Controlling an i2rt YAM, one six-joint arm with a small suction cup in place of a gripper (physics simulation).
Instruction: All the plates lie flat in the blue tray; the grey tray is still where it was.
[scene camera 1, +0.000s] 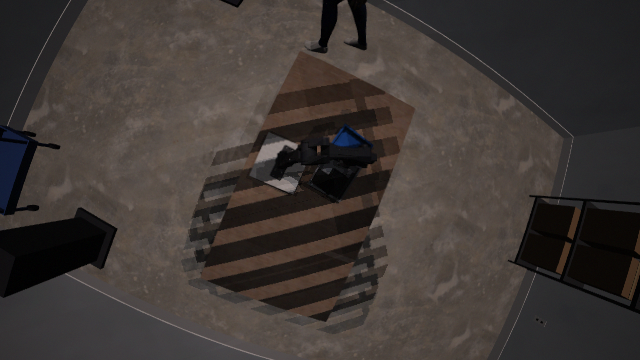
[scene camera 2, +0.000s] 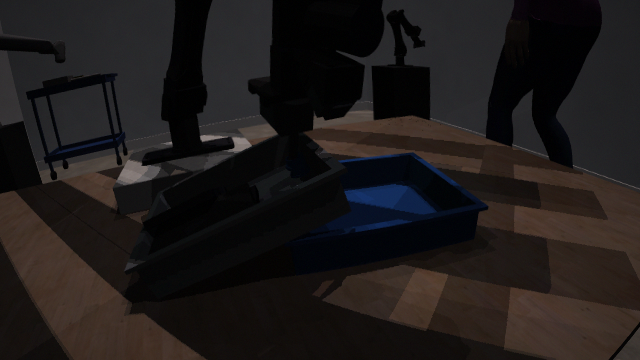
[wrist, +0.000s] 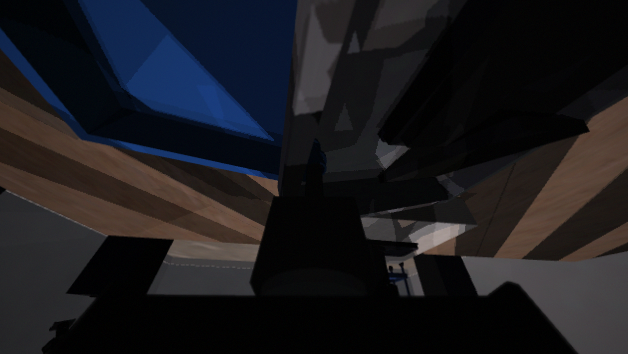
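Seen in the pictures: hand, tool point: (scene camera 2: 293, 178) (wrist: 314, 149); arm's base, link origin: (scene camera 1: 282, 162) (scene camera 2: 188, 152).
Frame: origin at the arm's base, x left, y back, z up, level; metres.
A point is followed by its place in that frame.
Note:
The grey tray (scene camera 1: 324, 194) {z -0.003, x -0.055, y -0.302 m} (scene camera 2: 240, 235) {z 0.015, x 0.067, y -0.410 m} (wrist: 310, 85) {z 0.066, x 0.174, y -0.347 m} is tilted, its end towards the blue tray raised and overlapping the near rim. My suction cup (scene camera 2: 296, 164) (wrist: 315, 162) is down inside the raised end, against the tray floor, and holds the tray. The cup is hidden under the arm in scene camera 1. Dark plates (scene camera 2: 190, 210) {z 0.000, x 0.011, y -0.294 m} (wrist: 490, 75) {z 0.021, x 0.075, y -0.349 m} lie tilted towards the low end of the grey tray; their number cannot be told. The blue tray (scene camera 1: 345, 127) {z -0.025, x 0.374, y -0.243 m} (scene camera 2: 390, 244) {z -0.032, x 0.225, y -0.423 m} (wrist: 200, 154) {z -0.008, x 0.279, y -0.222 m} stands on the table; no plate shows in its visible part.
My arm (scene camera 1: 345, 154) {z 0.383, x 0.117, y -0.248 m} rises from a pale base block (scene camera 1: 265, 155) {z 0.000, x -0.007, y 0.108 m} (scene camera 2: 135, 195) {z -0.022, x -0.101, y -0.137 m} beside the trays on the wooden table (scene camera 1: 280, 240) {z -0.052, x -0.440, y -0.191 m} (scene camera 2: 420, 300) {z -0.052, x 0.217, y -0.501 m}. A person (scene camera 1: 327, 25) (scene camera 2: 545, 85) stands past the table's end. A blue cart (scene camera 2: 85, 145) stands in the background.

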